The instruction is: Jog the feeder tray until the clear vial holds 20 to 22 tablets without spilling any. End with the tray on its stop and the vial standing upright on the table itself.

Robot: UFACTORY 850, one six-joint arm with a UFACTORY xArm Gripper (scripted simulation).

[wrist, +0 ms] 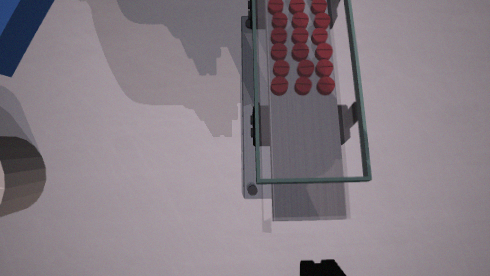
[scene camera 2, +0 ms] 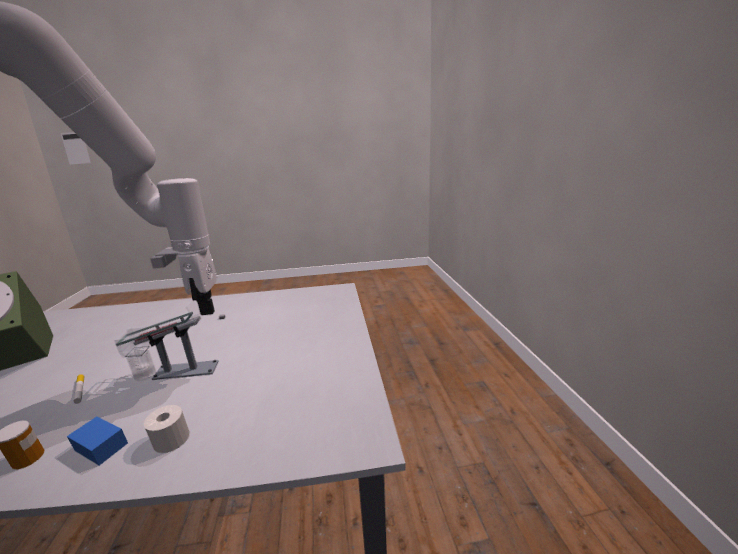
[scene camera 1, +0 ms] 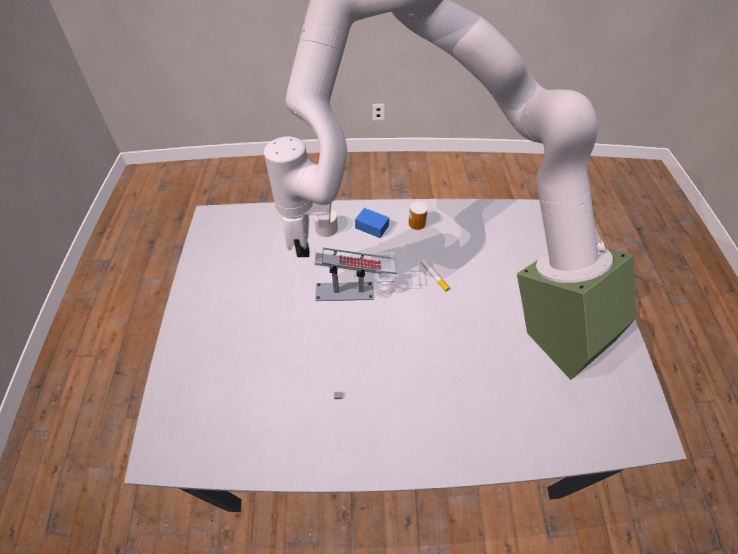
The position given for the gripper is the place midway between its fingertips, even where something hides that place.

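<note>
You've got the gripper (scene camera 2: 207,313) there, and along with it a blue block (scene camera 2: 97,440).
</note>
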